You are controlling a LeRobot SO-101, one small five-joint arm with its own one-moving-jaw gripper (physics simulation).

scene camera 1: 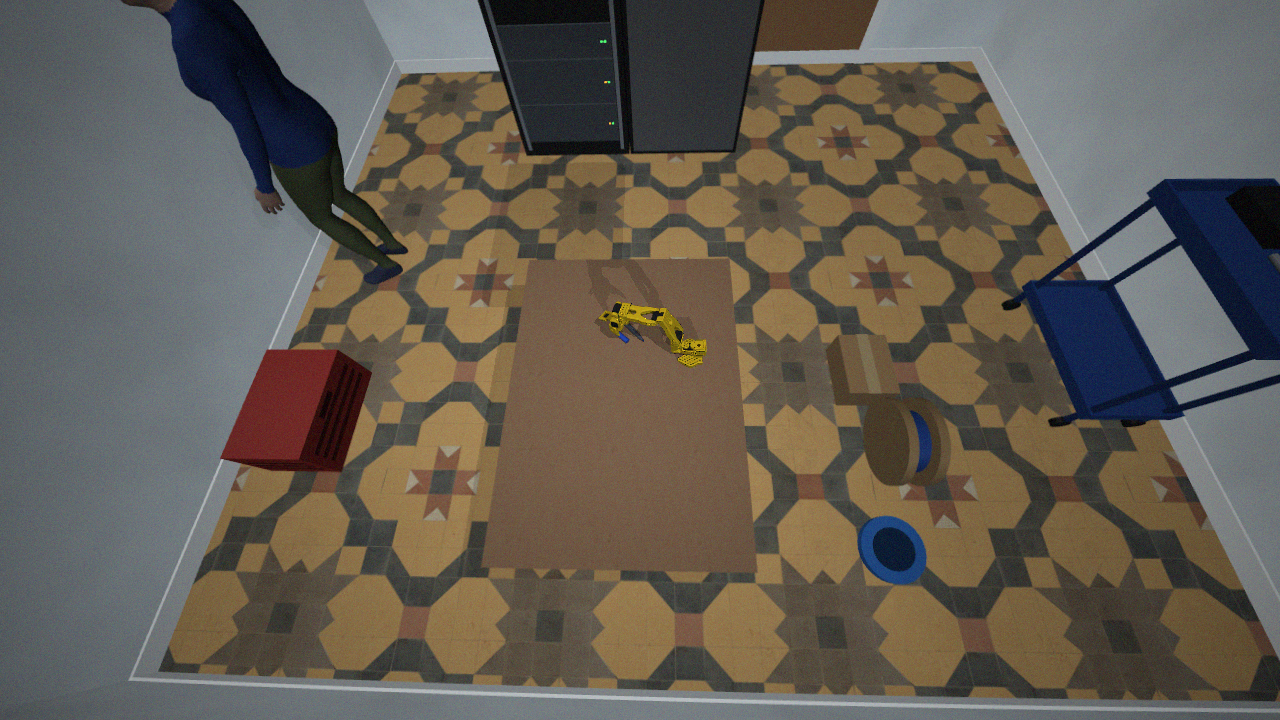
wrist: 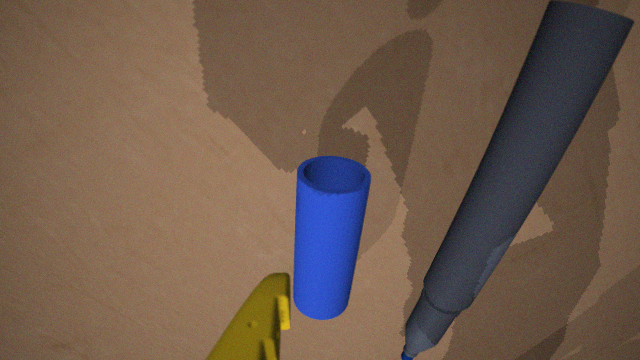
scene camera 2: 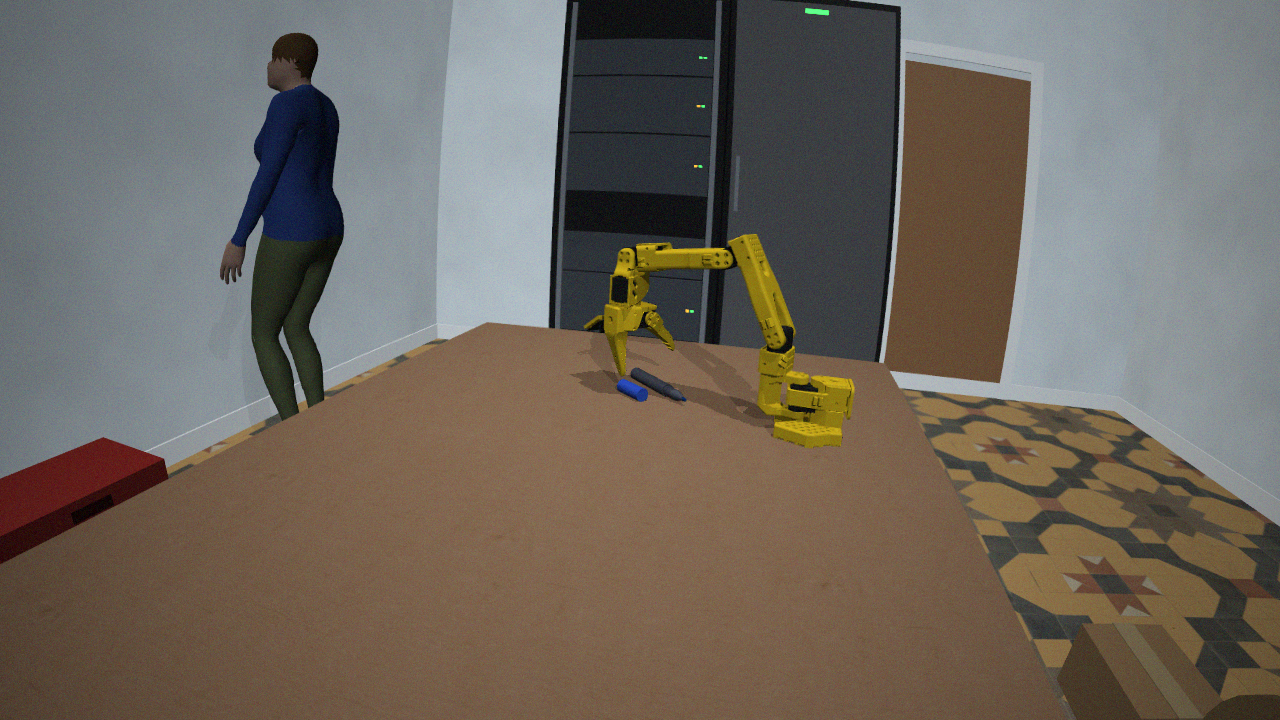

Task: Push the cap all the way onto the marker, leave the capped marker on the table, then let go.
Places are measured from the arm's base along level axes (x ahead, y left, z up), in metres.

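Pixels of known places: end effector, tool point: (scene camera 1: 618, 334) (wrist: 289, 293) (scene camera 2: 623, 372); arm's base, origin of the base link: (scene camera 1: 684, 354) (scene camera 2: 792, 430).
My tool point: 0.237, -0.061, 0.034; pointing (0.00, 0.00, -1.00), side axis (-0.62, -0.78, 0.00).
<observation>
Ahead of a thing's pixels: the offset from my tool point to its middle, as dx, dy, dz. Level surfaces: height alone.
The blue cap {-0.013, -0.003, -0.025} (scene camera 1: 623, 337) (scene camera 2: 631, 390) (wrist: 327, 240) lies on its side on the brown table, apart from the marker. In the wrist view its hollow open end faces the top of the picture. The dark grey marker {-0.044, -0.037, -0.025} (scene camera 1: 634, 333) (scene camera 2: 657, 384) (wrist: 515, 160) lies uncapped beside it, its blue tip toward the bottom of the wrist view. My gripper (scene camera 2: 646, 360) is open, jaws pointing down over the far side of the cap and marker. In the wrist view the fixed jaw's tip shows just left of the cap's lower end; the moving jaw is outside the picture.
The arm's base (scene camera 1: 691, 349) (scene camera 2: 810, 416) stands on the table {dz -0.034} (scene camera 1: 626, 465) (scene camera 2: 537, 555), right of the marker. A person (scene camera 1: 259, 107) (scene camera 2: 299, 179) stands beyond the left edge. A red box (scene camera 1: 286, 407) (scene camera 2: 80, 483) and a cardboard box (scene camera 1: 861, 368) (scene camera 2: 1136, 671) are off the table.
</observation>
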